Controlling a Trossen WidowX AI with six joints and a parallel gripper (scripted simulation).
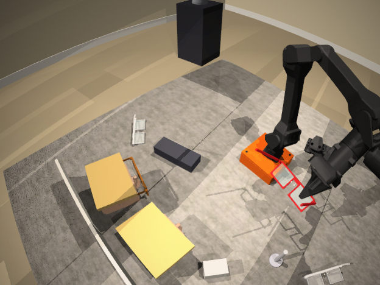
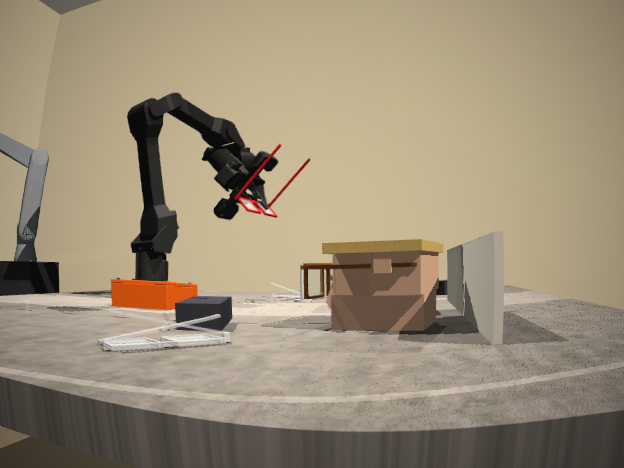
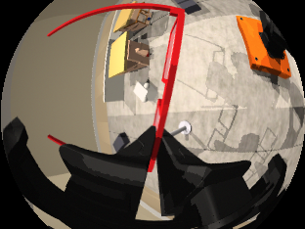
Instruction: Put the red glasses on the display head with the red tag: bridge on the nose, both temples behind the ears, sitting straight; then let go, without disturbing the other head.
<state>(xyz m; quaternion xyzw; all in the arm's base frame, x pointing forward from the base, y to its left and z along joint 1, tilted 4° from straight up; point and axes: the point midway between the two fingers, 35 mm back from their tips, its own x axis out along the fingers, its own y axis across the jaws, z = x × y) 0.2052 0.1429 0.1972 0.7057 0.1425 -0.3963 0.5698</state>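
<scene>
Right now the small white box is 200 mm ahead of my gripper tip, 80 mm to the right of it and 180 mm below it. Also, from my gripper tip: white wall strip: 350 mm ahead, 360 mm to the right, 150 mm below; then display head: 190 mm ahead, 440 mm to the right, 150 mm below; then stand: 80 mm ahead, 50 mm to the left, 180 mm below.
</scene>
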